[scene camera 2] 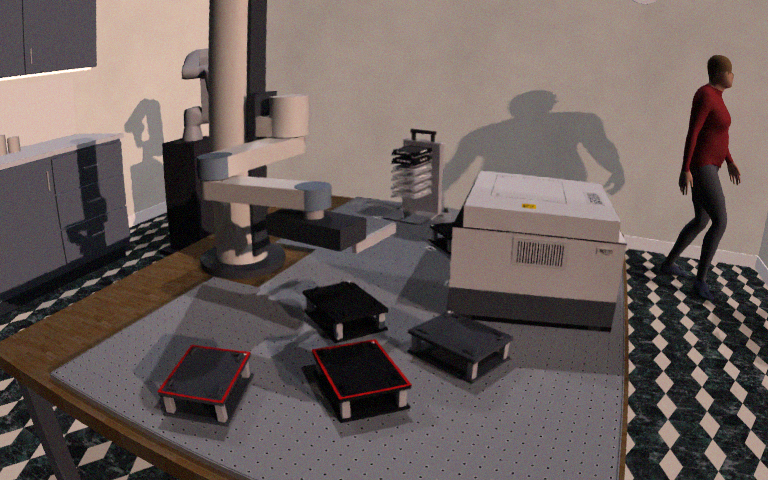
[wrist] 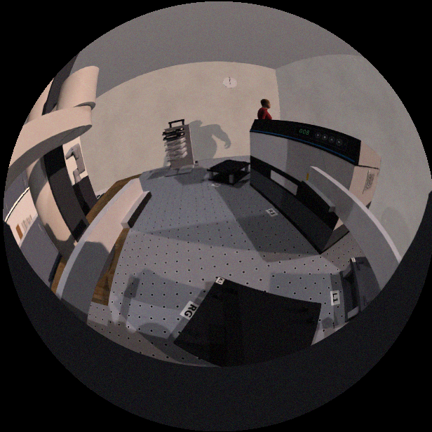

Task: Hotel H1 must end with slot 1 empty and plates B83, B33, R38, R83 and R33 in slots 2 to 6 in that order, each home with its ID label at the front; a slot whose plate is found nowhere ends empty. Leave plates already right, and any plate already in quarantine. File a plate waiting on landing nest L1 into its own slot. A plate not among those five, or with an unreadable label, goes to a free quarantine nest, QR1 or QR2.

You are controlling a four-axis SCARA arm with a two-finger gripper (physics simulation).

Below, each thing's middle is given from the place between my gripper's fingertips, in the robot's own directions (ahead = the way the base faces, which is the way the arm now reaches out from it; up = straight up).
Labels:
My gripper is now 10 mm short of the black nest RG [scene camera 2: 355, 301], 100 mm to the left of it and 140 mm above it. From my hand the other things lie so: hotel H1 [scene camera 2: 432, 203]: 120 mm behind, 740 mm to the left, 60 mm below; quarantine nest QR1 [scene camera 2: 363, 368]: 150 mm ahead, 330 mm to the right, 140 mm below; white instrument [scene camera 2: 480, 259]: 370 mm ahead, 210 mm to the left, 90 mm below.

